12 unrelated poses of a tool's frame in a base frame.
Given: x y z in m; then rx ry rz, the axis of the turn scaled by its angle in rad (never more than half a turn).
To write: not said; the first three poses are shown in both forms.
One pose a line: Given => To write
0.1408, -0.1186, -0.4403, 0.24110, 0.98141, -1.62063 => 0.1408, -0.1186, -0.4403, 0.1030, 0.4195, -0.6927, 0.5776
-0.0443, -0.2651, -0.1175, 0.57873, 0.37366, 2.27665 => -0.0443, -0.2651, -0.1175, 0.2258, 0.1458, 0.8883, 0.3723
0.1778, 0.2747, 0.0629, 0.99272, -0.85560, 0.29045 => 0.1778, 0.2747, 0.0629, 0.4599, -0.3964, 0.1346, 0.7831
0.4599, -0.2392, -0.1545, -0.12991, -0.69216, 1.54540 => 0.4599, -0.2392, -0.1545, -0.0574, -0.3060, 0.6831, 0.6606
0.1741, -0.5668, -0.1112, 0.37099, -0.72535, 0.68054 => 0.1741, -0.5668, -0.1112, 0.1769, -0.3459, 0.3245, 0.8624
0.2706, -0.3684, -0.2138, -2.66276, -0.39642, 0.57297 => 0.2706, -0.3684, -0.2138, -0.9492, -0.1413, 0.2042, 0.1934
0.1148, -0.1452, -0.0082, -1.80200, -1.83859, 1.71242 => 0.1148, -0.1452, -0.0082, -0.5826, -0.5945, 0.5537, 0.0248
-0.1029, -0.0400, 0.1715, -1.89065, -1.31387, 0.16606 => -0.1029, -0.0400, 0.1715, -0.7490, -0.5205, 0.0658, 0.4047
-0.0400, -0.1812, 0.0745, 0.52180, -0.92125, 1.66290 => -0.0400, -0.1812, 0.0745, 0.2207, -0.3896, 0.7032, 0.5523
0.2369, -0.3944, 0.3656, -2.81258, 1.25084, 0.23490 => 0.2369, -0.3944, 0.3656, -0.9107, 0.4050, 0.0761, 0.0272
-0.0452, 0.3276, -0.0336, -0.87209, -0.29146, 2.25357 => -0.0452, 0.3276, -0.0336, -0.3361, -0.1123, 0.8685, 0.3465
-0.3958, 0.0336, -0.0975, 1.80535, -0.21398, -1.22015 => -0.3958, 0.0336, -0.0975, 0.7329, -0.0869, -0.4953, 0.4583
